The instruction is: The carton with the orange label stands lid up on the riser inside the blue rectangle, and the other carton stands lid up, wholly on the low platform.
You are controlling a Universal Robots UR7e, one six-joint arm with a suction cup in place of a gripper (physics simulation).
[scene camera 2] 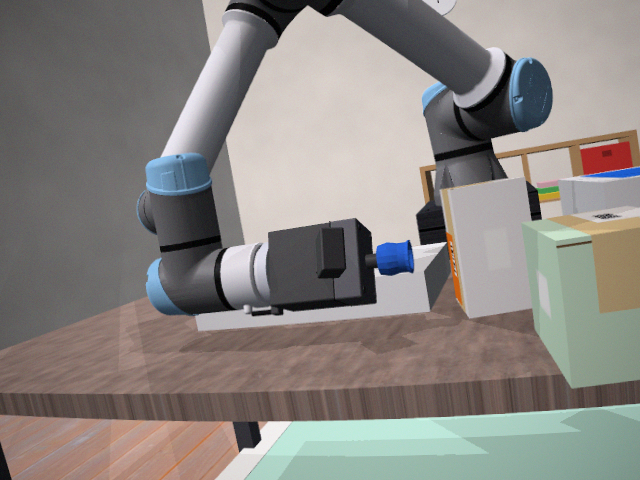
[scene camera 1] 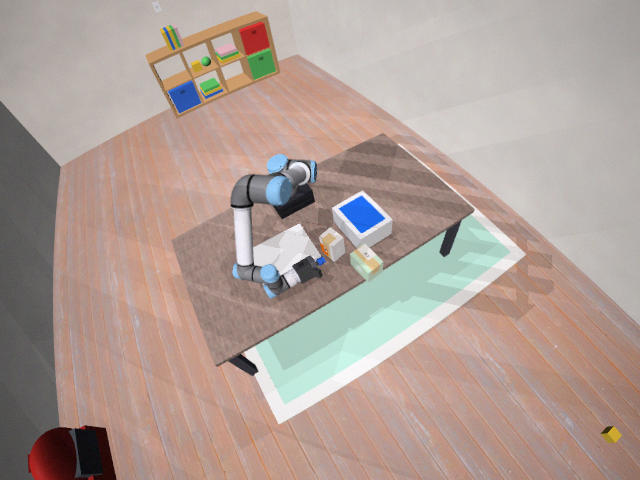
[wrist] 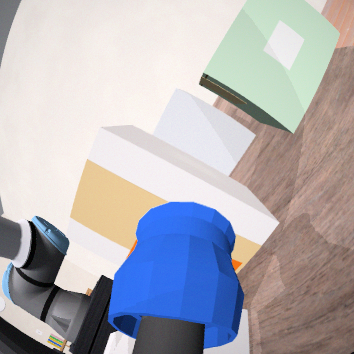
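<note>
The white carton with the orange label (scene camera 1: 336, 246) (scene camera 2: 491, 253) (wrist: 115, 200) stands upright on the table, with its taped, labelled side toward my cup. The green carton (scene camera 1: 361, 266) (scene camera 2: 560, 304) (wrist: 265, 65) stands at the table's front edge, with tape and a printed code on top. The riser (scene camera 1: 379, 236) (scene camera 2: 573, 198) (wrist: 205, 132) bears the blue rectangle (scene camera 1: 361, 213) behind the cartons. The low platform (scene camera 1: 289, 242) (scene camera 2: 403, 297) is a white slab left of them. My gripper (scene camera 1: 323, 260) (scene camera 2: 412, 256) (wrist: 185, 215), a blue suction cup, points sideways, open and empty, a short gap from the labelled carton.
The arm's dark base (scene camera 1: 295, 202) stands at the back of the table (scene camera 1: 232, 320) (scene camera 2: 258, 372). The wrist housing (scene camera 1: 308, 269) (scene camera 2: 320, 266) is low above the table in front of the low platform. A shelf unit (scene camera 1: 155, 54) stands far back by the wall.
</note>
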